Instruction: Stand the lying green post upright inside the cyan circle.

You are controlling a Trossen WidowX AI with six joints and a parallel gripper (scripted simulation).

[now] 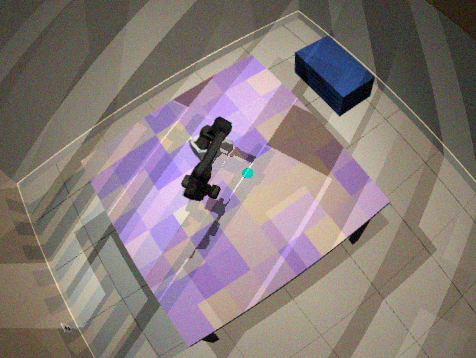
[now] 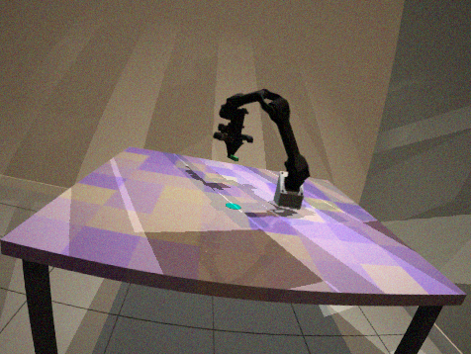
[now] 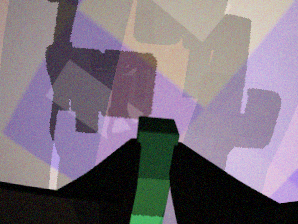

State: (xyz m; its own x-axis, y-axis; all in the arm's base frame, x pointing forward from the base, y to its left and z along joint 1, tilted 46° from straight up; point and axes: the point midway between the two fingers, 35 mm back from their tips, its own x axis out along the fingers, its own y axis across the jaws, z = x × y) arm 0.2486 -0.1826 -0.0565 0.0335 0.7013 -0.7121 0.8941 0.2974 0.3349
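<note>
My gripper tip is now 270 mm to the right of the cyan circle and 140 mm above it. Also, from my gripper tip: green post: 10 mm behind, 20 mm to the left.
</note>
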